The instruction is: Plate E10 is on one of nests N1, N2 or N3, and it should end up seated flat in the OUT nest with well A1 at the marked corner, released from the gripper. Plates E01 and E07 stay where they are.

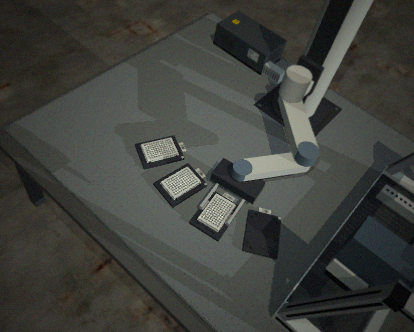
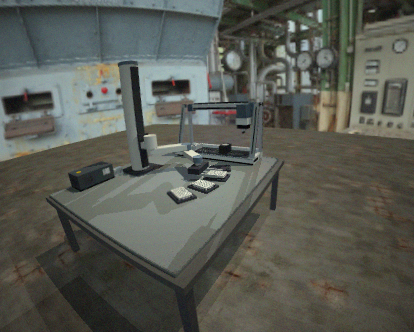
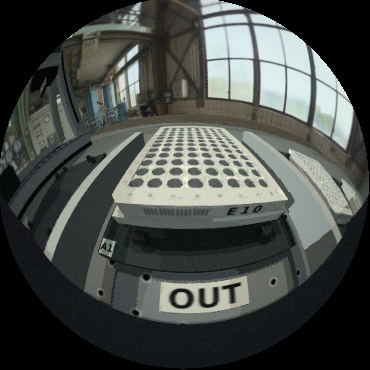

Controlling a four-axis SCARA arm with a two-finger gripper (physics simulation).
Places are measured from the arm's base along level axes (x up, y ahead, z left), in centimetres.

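Pixels of known places: gripper, fingertip midpoint: (image 1: 213, 216) (image 2: 219, 173) (image 3: 194, 136); arm's base, link origin: (image 2: 140, 169).
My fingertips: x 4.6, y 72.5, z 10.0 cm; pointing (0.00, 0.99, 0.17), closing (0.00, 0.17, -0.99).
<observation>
For each thing: its top centre in the pictures, then the offset to it from my fingertips. "pt": a spot on its surface instead.
- Plate E10, top centre: (image 3: 196, 139) (image 1: 217, 210) (image 2: 216, 172) dx +0.4, dy -2.2, dz -0.4 cm
- OUT nest, top centre: (image 3: 197, 157) (image 1: 216, 212) (image 2: 216, 174) dx -1.1, dy -2.2, dz -0.5 cm
- nest's A1 tag, surface spot: (image 3: 106, 247) pt dx -2.1, dy -10.6, dz +3.6 cm
- OUT, top centre: (image 3: 323, 176) (image 1: 181, 181) (image 2: 203, 183) dx -0.7, dy -2.5, dz -18.1 cm
- plate, top centre: (image 3: 55, 185) (image 1: 263, 231) (image 2: 220, 166) dx -1.1, dy -8.5, dz +16.1 cm
- dark box, surface spot: (image 1: 247, 42) pt dx +8.2, dy -76.5, dz -46.5 cm
Plate E10 (image 1: 217, 212) (image 2: 217, 174) (image 3: 200, 195), white with round wells, is level between the two long fingers of my gripper (image 1: 215, 216) (image 3: 194, 136), which is shut on its sides. It is over the OUT nest (image 1: 209, 231) (image 3: 200, 252) and appears slightly above it, with a dark gap under its near edge. The nest's A1 tag (image 3: 106, 247) is at the near left corner; the plate's small edge letters are too faint to read. Two other white plates, one at the far left (image 1: 160, 150) (image 2: 181, 194) and one beside OUT (image 1: 181, 182) (image 2: 203, 185) (image 3: 320, 177), sit in nests; their labels are unreadable.
A dark nest without a plate (image 1: 261, 234) is on the other side of OUT. A framed gantry machine (image 2: 220, 105) stands beyond it. The arm's column (image 2: 131, 115) and a dark box (image 1: 247, 42) (image 2: 91, 176) stand toward the other side of the table.
</observation>
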